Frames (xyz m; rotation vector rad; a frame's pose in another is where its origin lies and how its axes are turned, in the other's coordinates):
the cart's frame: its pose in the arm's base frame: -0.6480 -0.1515 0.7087 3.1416 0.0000 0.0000
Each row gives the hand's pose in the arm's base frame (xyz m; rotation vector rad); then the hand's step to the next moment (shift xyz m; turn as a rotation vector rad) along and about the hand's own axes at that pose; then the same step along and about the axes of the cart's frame.
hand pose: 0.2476 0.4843 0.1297 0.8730 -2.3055 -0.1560
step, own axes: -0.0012 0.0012 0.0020 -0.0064 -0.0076 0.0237
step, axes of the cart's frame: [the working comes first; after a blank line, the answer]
step, axes of the arm's base frame: -0.0012 0.0014 -0.0018 -0.0069 -0.0046 -0.0243

-0.0012 -0.0014 0.0018 -0.0069 0.0046 0.0243
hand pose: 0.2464 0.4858 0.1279 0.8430 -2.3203 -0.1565
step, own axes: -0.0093 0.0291 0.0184 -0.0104 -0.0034 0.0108
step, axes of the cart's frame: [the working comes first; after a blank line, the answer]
step, axes of the arm's base frame: -0.0215 0.0266 -0.0101 0.0011 0.0025 -0.0151

-0.0215 -0.0266 0.0101 0.0011 -0.0025 0.0151
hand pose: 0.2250 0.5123 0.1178 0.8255 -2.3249 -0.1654
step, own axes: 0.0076 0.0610 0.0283 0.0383 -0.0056 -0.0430
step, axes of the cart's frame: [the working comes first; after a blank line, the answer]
step, axes of the arm's base frame: -0.0537 0.0411 0.0016 0.0073 -0.0234 0.0524

-0.0537 -0.0411 -0.0016 0.0073 0.0234 -0.0524
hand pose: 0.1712 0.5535 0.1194 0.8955 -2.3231 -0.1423
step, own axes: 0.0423 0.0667 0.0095 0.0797 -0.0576 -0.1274
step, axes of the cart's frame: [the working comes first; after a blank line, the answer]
step, axes of the arm's base frame: -0.0674 0.0228 0.0355 0.0639 -0.0791 0.1247

-0.0674 -0.0228 -0.0355 0.0639 0.0791 -0.1247
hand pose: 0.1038 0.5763 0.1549 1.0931 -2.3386 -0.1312
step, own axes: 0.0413 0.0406 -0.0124 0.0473 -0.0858 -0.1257
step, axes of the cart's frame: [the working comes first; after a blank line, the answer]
step, axes of the arm's base frame: -0.0426 -0.0016 0.0411 0.0990 -0.0743 0.1004

-0.0426 0.0016 -0.0411 0.0990 0.0743 -0.1004
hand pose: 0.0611 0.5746 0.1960 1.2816 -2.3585 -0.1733
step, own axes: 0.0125 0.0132 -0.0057 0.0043 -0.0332 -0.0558
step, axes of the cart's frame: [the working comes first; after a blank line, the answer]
step, axes of the arm's base frame: -0.0134 -0.0023 0.0133 0.0480 -0.0165 0.0407

-0.0134 0.0023 -0.0133 0.0480 0.0165 -0.0407
